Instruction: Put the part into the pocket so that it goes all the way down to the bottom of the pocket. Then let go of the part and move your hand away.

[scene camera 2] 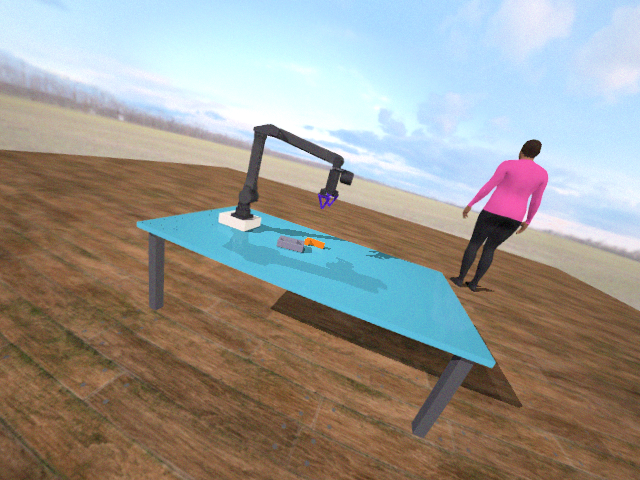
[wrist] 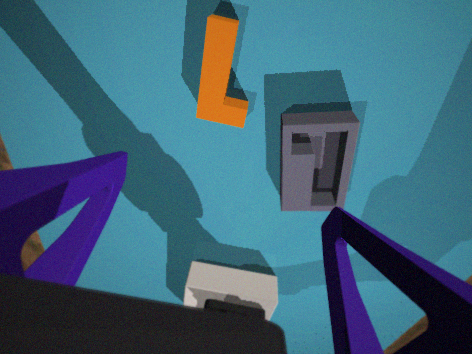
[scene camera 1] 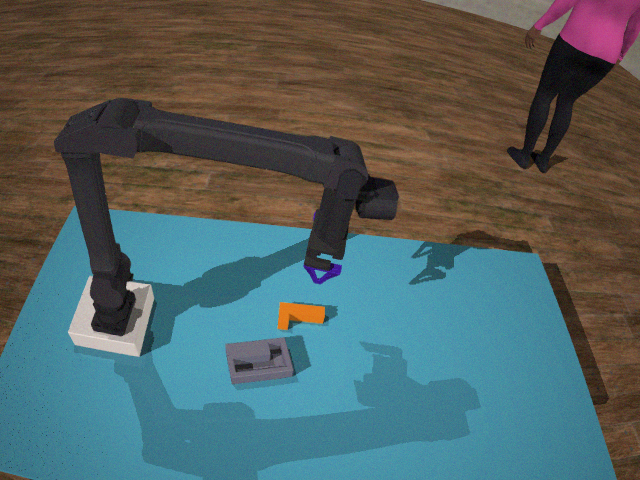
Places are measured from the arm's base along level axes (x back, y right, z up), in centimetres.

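Pixels of known places: gripper, fingertip midpoint: (scene camera 2: 325, 207) (wrist: 233, 192) (scene camera 1: 320, 263); arm's base, link origin: (scene camera 2: 242, 216) (scene camera 1: 114, 313).
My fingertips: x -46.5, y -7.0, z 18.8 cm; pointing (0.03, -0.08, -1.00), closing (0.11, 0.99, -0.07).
Note:
For each thing: its top centre in the pictures, then the offset to it from my fingertips. Level surfaces: height alone.
- orange L-shaped part, top centre: (wrist: 227, 78) (scene camera 1: 301, 314) (scene camera 2: 315, 241) dx +1.4, dy -2.5, dz -21.4 cm
- grey block, top centre: (wrist: 315, 172) (scene camera 1: 258, 356) (scene camera 2: 291, 240) dx +10.6, dy +11.2, dz -20.8 cm
- blue table, surface height: dz -24.4 cm
The orange L-shaped part (scene camera 1: 305, 313) (scene camera 2: 315, 242) (wrist: 217, 65) lies flat on the table. In the wrist view its long arm points up and its short foot points right at the lower end. The grey block (scene camera 1: 248, 351) (scene camera 2: 290, 244) (wrist: 297, 180) with the L-shaped pocket stands beside it, apart from it. In the wrist view the pocket's long slot runs along the right and its short leg turns left at the top. The pocket holds no part. My gripper (scene camera 1: 318, 279) (scene camera 2: 325, 206) (wrist: 233, 192) is open and empty, high above the table, with its purple fingers wide apart.
The white base block (scene camera 1: 103, 341) (scene camera 2: 239, 221) (wrist: 230, 277) of the arm stands on the blue table (scene camera 1: 516, 335) (scene camera 2: 413, 315), left of the part and pocket block in scene camera 1. A person in pink (scene camera 1: 594, 31) (scene camera 2: 522, 180) stands on the floor beyond the table.

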